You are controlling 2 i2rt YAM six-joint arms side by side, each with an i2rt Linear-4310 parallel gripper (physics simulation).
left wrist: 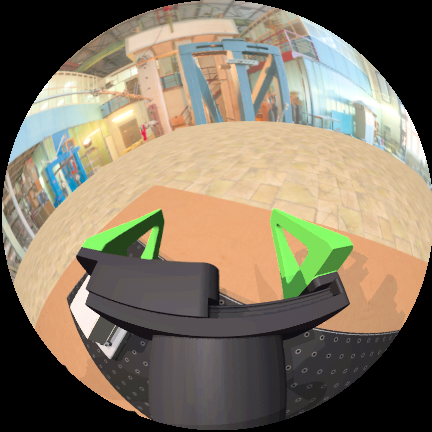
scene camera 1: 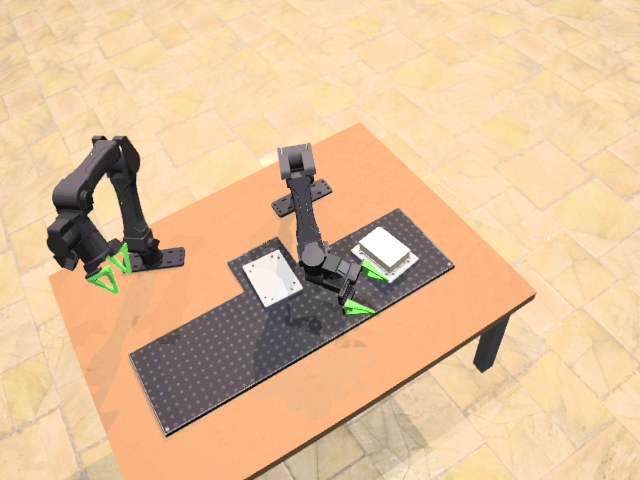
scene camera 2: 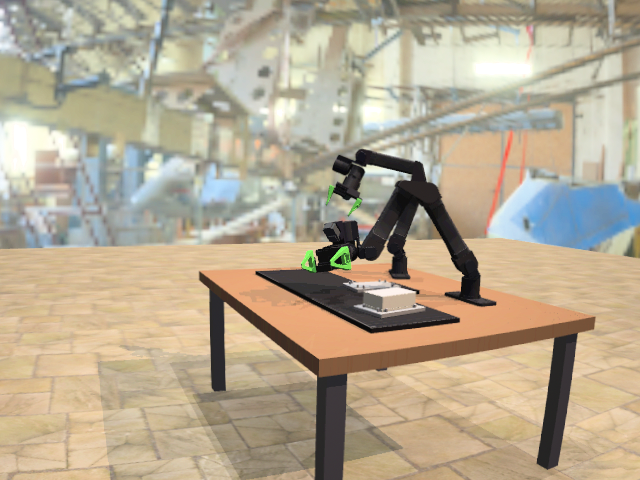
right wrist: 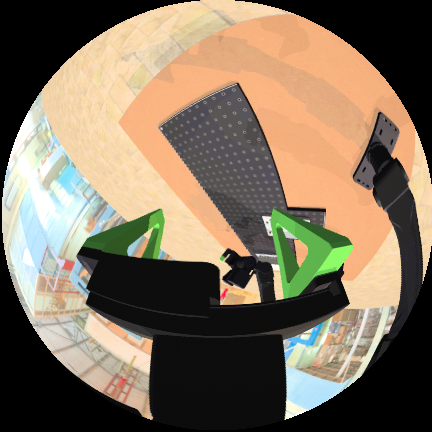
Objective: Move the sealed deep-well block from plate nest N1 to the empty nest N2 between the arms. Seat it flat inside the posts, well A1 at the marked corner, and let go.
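Pixels of known places: left gripper, fingertip midpoint: [left wrist: 216, 214] [scene camera 1: 381, 296] [scene camera 2: 315, 264] [right wrist: 227, 261]; right gripper, fingertip midpoint: [scene camera 1: 123, 282] [scene camera 2: 337, 210] [right wrist: 217, 214]; left arm's base at its link origin: [scene camera 2: 469, 300]; right arm's base at its link origin: [scene camera 1: 153, 261] [scene camera 2: 399, 275] [right wrist: 376, 153].
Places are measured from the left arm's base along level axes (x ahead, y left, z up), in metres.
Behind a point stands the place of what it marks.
The white deep-well block [scene camera 1: 385, 246] @[x 0.357, y 0.085, z 0.067 m] [scene camera 2: 388, 299] @[x 0.388, y 0.132, z 0.057 m] [left wrist: 86, 314] @[x 0.327, y 0.063, z 0.067 m] sits on nest N1 [scene camera 1: 393, 276] @[x 0.433, y 0.061, z 0.025 m] [scene camera 2: 362, 308] @[x 0.436, y 0.077, z 0.024 m] [left wrist: 119, 346] @[x 0.322, y 0.016, z 0.019 m], a white plate at the right of scene camera 1. Nest N2 [scene camera 1: 272, 279] @[x 0.247, y -0.235, z 0.025 m] [scene camera 2: 368, 285] @[x 0.257, y -0.224, z 0.025 m] is a bare white plate with small posts, between the arms. My left gripper [scene camera 1: 381, 296] @[x 0.526, y -0.042, z 0.131 m] [scene camera 2: 324, 262] @[x 0.526, y -0.042, z 0.131 m] [left wrist: 216, 214] @[x 0.526, y -0.042, z 0.131 m] is open and empty, above the board, to the lower left of the block in scene camera 1. My right gripper [scene camera 1: 123, 282] @[x 0.205, y -0.601, z 0.256 m] [scene camera 2: 338, 209] @[x 0.205, y -0.601, z 0.256 m] [right wrist: 217, 214] @[x 0.205, y -0.601, z 0.256 m] is open and empty, high at the left of scene camera 1. Well A1 and the corner mark cannot be made out.
A black perforated board [scene camera 1: 206, 361] @[x 0.377, y -0.508, z 0.013 m] [scene camera 2: 305, 286] @[x 0.439, y -0.335, z 0.011 m] [right wrist: 220, 150] @[x 0.356, y -0.545, z 0.013 m] lies under both nests on the orange-brown table [scene camera 1: 439, 320] @[x 0.610, y 0.092, z 0.000 m] [scene camera 2: 289, 330] @[x 0.672, y 0.147, z 0.000 m]. In scene camera 1 the left arm's forearm [scene camera 1: 305, 211] @[x 0.279, y -0.111, z 0.275 m] passes just right of nest N2. Both arm bases stand along the table's far side there.
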